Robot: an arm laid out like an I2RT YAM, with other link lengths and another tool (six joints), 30 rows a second.
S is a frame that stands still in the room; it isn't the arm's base.
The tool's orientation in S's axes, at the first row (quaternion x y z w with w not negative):
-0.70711 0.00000 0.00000 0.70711
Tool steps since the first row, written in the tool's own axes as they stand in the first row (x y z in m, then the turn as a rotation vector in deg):
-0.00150 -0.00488 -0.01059 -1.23 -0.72 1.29
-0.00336 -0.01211 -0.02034 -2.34 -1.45 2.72
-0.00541 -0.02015 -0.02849 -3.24 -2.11 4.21
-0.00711 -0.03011 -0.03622 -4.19 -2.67 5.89
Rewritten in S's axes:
-0.00150 -0.01059 0.00488 -1.23 1.29 0.72
-0.00336 -0.02034 0.01211 -2.34 2.72 1.45
-0.00541 -0.02849 0.02015 -3.24 4.21 2.11
-0.00711 -0.03622 0.03011 -4.19 5.89 2.67

